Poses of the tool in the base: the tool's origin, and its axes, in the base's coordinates. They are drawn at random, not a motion.
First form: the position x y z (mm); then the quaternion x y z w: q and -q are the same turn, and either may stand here.
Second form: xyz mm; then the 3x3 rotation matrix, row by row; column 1 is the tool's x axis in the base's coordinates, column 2 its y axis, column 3 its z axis. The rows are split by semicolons. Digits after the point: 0 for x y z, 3 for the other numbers.
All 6 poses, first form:
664 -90 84 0.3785 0.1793 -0.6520 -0.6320
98 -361 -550 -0.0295 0.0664 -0.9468 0.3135
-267 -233 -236 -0.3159 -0.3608 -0.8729 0.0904
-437 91 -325 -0.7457 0.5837 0.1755 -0.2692
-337 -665 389 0.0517 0.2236 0.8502 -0.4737
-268 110 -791 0.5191 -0.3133 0.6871 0.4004
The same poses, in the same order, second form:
664 -90 84; 0.085 -0.688 -0.720; 0.960 -0.137 0.245; -0.267 -0.712 0.649
98 -361 -550; -0.802 0.590 0.097; -0.598 -0.795 -0.107; 0.014 -0.144 0.989
-267 -233 -236; -0.784 0.386 0.486; 0.070 -0.723 0.687; 0.617 0.573 0.540
-437 91 -325; 0.257 -0.776 -0.576; -0.965 -0.174 -0.197; 0.053 0.606 -0.793
-337 -665 389; -0.546 0.829 -0.124; -0.782 -0.451 0.429; 0.300 0.331 0.895
-268 110 -791; -0.140 -0.875 0.462; 0.225 -0.483 -0.846; 0.964 -0.015 0.265

